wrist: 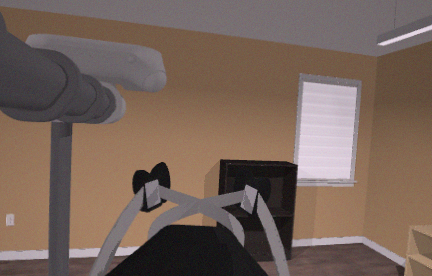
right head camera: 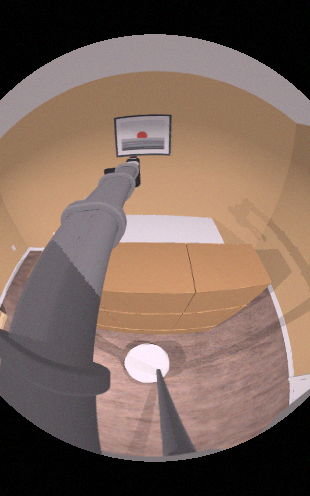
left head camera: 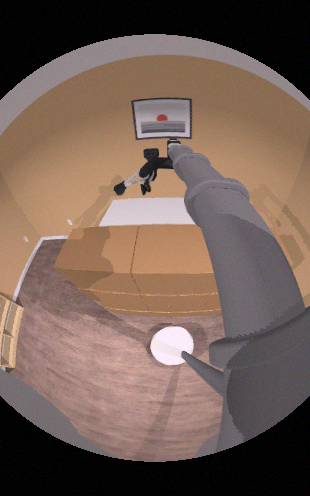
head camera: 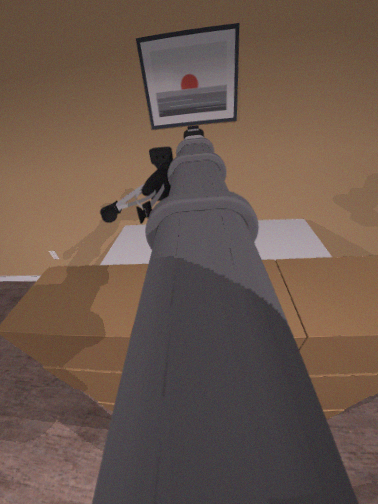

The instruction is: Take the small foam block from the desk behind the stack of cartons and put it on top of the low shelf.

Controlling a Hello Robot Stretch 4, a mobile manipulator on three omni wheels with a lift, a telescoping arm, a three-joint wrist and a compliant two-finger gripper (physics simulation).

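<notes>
The desk's white top shows behind the stack of brown cartons. The small foam block does not show in these views; part of the desk is hidden by the arm and cartons. My gripper is open and empty, in the air above the left part of the desk, turned sideways to the left. In the right head view it is hidden behind the arm. A low light-wood shelf stands at the left edge of the left head view.
The extended arm passes over the cartons. A framed picture hangs on the wall behind the desk. A dark bookcase stands by the window. A white disc is near the cartons.
</notes>
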